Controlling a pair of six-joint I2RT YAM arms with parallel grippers.
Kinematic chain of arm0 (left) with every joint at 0, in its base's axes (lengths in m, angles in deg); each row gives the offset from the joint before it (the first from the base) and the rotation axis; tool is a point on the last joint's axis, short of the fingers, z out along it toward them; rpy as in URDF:
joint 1: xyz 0 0 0.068 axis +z
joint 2: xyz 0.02 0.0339 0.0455 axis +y
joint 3: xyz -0.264 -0.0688 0 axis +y
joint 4: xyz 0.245 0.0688 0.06 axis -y
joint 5: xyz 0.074 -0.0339 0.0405 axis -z
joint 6: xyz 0.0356 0 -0.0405 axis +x
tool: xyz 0 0 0 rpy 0 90 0
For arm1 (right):
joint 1: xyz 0 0 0.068 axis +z
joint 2: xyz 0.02 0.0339 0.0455 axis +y
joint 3: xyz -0.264 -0.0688 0 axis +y
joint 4: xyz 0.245 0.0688 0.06 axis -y
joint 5: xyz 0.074 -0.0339 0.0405 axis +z
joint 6: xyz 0.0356 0 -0.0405 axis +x
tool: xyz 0 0 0 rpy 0 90 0
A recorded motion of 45 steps. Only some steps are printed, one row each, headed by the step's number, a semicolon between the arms.
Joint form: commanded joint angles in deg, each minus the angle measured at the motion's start. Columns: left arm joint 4, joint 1, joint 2, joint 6, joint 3, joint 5; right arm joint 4, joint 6, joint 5, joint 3, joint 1, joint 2.
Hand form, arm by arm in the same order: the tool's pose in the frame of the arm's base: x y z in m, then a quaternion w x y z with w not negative. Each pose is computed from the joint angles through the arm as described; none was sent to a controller.
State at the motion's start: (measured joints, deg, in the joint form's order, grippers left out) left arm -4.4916 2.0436 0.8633 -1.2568 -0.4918 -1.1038; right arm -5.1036 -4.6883 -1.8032 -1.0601 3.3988 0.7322
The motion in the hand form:
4: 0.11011 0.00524 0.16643 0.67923 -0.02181 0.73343 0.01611; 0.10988 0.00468 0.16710 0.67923 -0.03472 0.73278 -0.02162
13: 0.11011 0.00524 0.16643 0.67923 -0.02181 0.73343 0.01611; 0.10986 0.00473 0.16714 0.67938 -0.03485 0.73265 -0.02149
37: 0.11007 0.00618 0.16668 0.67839 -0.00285 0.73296 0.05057; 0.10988 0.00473 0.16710 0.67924 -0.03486 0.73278 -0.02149
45: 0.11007 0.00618 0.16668 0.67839 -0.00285 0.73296 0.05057; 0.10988 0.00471 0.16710 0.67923 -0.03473 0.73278 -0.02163
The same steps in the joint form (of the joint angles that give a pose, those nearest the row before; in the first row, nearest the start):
4: 0.05 0.52 -0.61 0.87 0.20 0.61; 0.45 0.33 -0.48 0.61 -0.22 -0.55
13: 0.05 0.52 -0.61 0.87 0.20 0.61; 0.46 0.33 -0.48 0.61 -0.19 -0.57
37: 0.18 0.57 -0.61 5.16 0.20 -0.77; 0.46 0.33 -0.48 0.61 -0.19 -0.55
45: 0.18 0.57 -0.61 5.16 0.20 -0.77; 0.46 0.33 -0.50 0.61 -0.20 -0.55

